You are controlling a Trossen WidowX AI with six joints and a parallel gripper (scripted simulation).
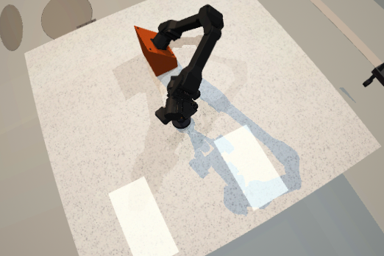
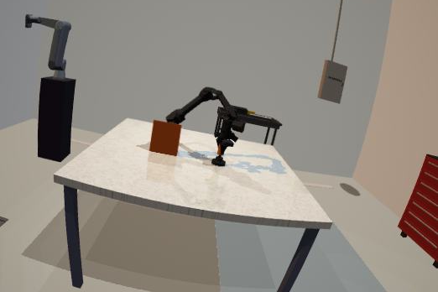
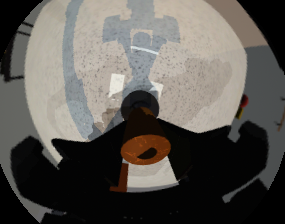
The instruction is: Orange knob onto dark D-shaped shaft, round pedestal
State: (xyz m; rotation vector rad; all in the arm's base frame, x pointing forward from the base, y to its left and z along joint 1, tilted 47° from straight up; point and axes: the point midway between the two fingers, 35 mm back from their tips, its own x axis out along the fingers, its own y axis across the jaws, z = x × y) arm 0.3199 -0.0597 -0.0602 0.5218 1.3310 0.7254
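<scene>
The orange knob lies 20 mm above my gripper tip. Round my gripper tip: dark round pedestal 40 mm below.
</scene>
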